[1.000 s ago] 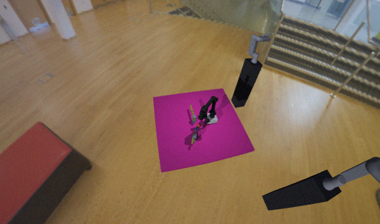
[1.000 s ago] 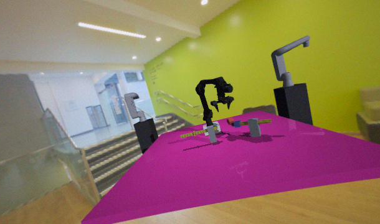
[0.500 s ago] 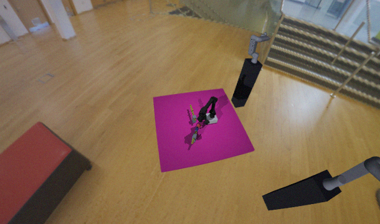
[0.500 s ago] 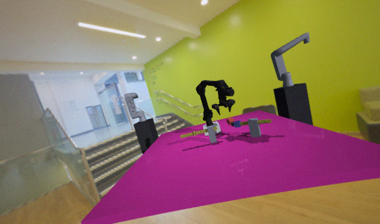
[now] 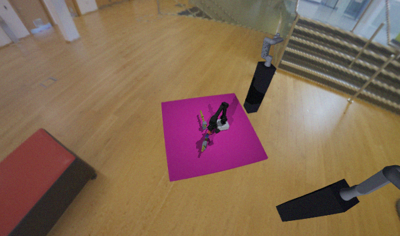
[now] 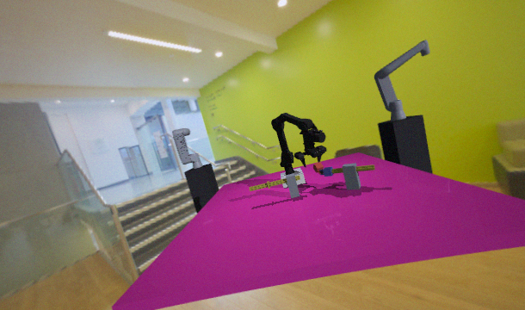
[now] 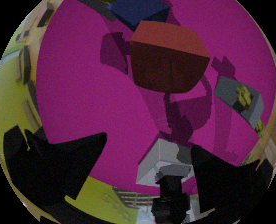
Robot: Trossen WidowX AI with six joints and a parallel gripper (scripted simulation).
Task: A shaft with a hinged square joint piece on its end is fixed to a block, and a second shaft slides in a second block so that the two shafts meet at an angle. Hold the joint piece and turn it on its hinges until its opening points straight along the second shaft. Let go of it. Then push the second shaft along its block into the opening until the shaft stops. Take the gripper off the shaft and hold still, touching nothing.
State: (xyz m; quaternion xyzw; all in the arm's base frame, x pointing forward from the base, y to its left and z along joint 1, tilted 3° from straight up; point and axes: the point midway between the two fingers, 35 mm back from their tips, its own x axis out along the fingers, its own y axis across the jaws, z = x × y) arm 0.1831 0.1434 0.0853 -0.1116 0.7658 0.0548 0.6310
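Right now my gripper tip is 8 cm short of the dark red square joint piece, 2 cm to the right of it and 1 cm above it.
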